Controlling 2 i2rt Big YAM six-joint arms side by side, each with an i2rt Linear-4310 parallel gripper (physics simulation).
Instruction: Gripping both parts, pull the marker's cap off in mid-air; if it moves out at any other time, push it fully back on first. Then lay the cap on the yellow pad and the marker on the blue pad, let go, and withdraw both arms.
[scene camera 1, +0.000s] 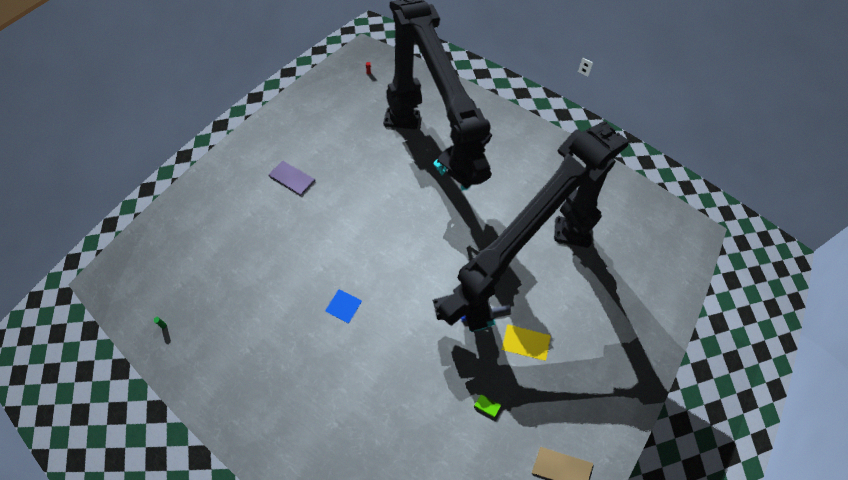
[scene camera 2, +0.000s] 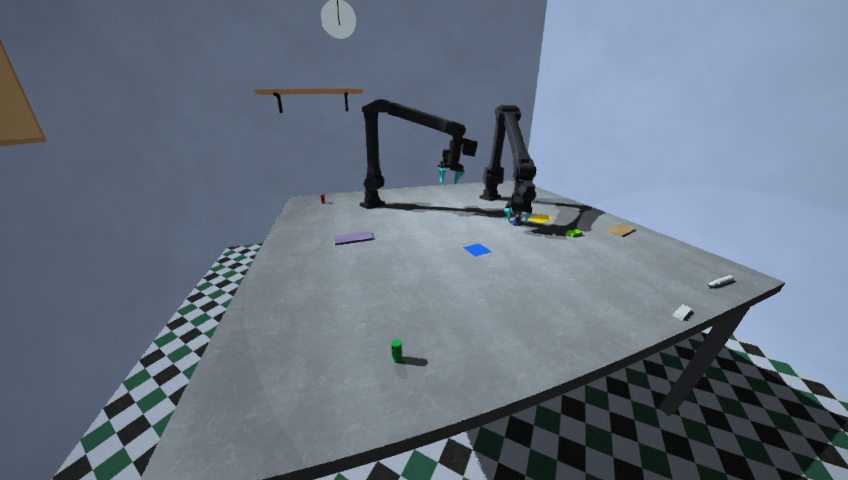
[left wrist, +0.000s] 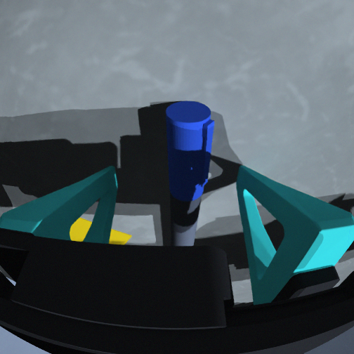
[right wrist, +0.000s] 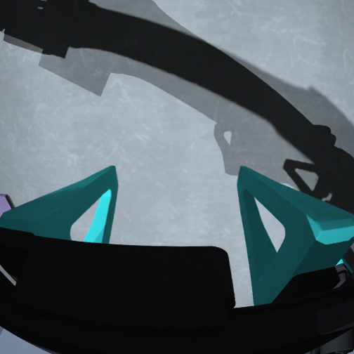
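Where they show: left gripper, fingertip midpoint: (scene camera 1: 477, 317) (scene camera 2: 517, 222); right gripper, fingertip midpoint: (scene camera 1: 453, 181) (scene camera 2: 448, 183); left arm's base, origin of the base link: (scene camera 1: 572, 233) (scene camera 2: 489, 197); right arm's base, origin of the base link: (scene camera 1: 401, 119) (scene camera 2: 372, 205).
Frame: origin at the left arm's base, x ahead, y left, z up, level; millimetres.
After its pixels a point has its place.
The marker (scene camera 1: 501, 311) @[x 313, y -195, z 15 mm] (left wrist: 184, 235) has a grey barrel and a blue cap (scene camera 2: 515, 223) @[x 353, y -300, z 12 mm] (left wrist: 186, 135) with a clip. The cap is on the barrel; whether it is fully seated I cannot tell. My left gripper (scene camera 1: 477, 321) @[x 338, y -257, z 2 mm] (scene camera 2: 517, 218) @[x 338, y -257, z 2 mm] (left wrist: 176, 174) is open, low over the table, with the marker between its spread fingers and a gap on both sides. My right gripper (scene camera 1: 452, 177) @[x 11, y -395, z 148 mm] (scene camera 2: 449, 180) @[x 11, y -395, z 148 mm] (right wrist: 177, 174) is open and empty, high above the table. The yellow pad (scene camera 1: 526, 343) @[x 387, y -111, z 1 mm] (scene camera 2: 540, 218) @[x 386, y -113, z 1 mm] (left wrist: 77, 230) lies near the marker. The blue pad (scene camera 1: 343, 306) @[x 386, y -622, z 0 mm] (scene camera 2: 477, 249) @[x 385, y -621, z 1 mm] lies left of it in scene camera 1.
A lime block (scene camera 1: 487, 407) @[x 585, y -191, z 15 mm] (scene camera 2: 574, 233) @[x 586, y -211, z 14 mm] and a tan slab (scene camera 1: 562, 465) @[x 706, y 29, z 8 mm] (scene camera 2: 621, 230) @[x 719, y 16, z 8 mm] lie beyond the yellow pad. A purple slab (scene camera 1: 291, 177) @[x -3, y -920, z 8 mm] (scene camera 2: 354, 237) @[x 1, y -921, z 8 mm], green cylinder (scene camera 1: 160, 322) @[x 586, y -1128, z 35 mm] (scene camera 2: 396, 350) @[x 592, y -1142, z 37 mm], red cylinder (scene camera 1: 368, 68) @[x -573, y -818, z 30 mm] (scene camera 2: 322, 198) @[x -573, y -824, z 29 mm], white cylinder (scene camera 2: 721, 281) @[x 1068, y -234, z 16 mm] and white block (scene camera 2: 683, 312) @[x 988, y -518, z 12 mm] stand or lie farther off.
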